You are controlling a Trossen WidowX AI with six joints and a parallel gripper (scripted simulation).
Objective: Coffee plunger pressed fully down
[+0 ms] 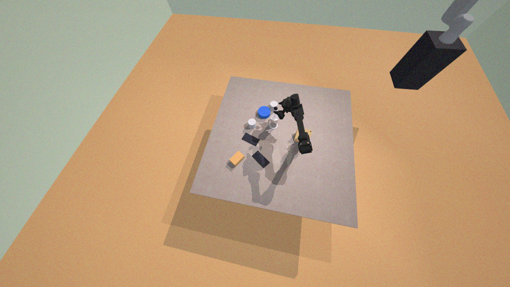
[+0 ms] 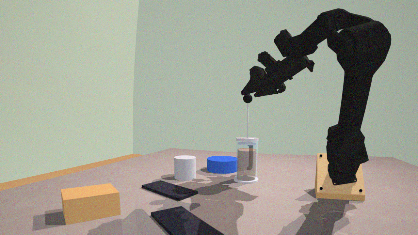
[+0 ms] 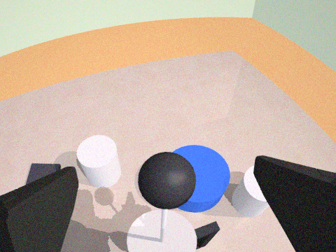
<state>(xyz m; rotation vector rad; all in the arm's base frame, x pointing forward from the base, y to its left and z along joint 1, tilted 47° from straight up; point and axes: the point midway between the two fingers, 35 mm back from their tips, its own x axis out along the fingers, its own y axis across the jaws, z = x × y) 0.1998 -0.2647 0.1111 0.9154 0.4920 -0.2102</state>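
Now: the coffee press 14 cm below my gripper tip and 2 cm to the right of it.
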